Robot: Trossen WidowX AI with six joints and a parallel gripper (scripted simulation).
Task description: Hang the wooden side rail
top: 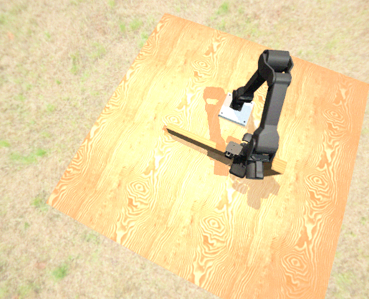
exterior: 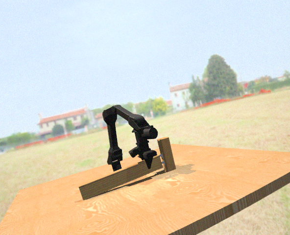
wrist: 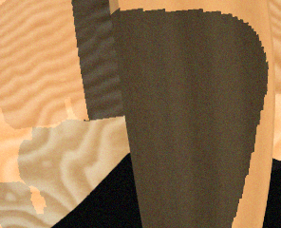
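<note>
My gripper tip is 120 mm to the right of the headboard post and 40 mm below it.
</note>
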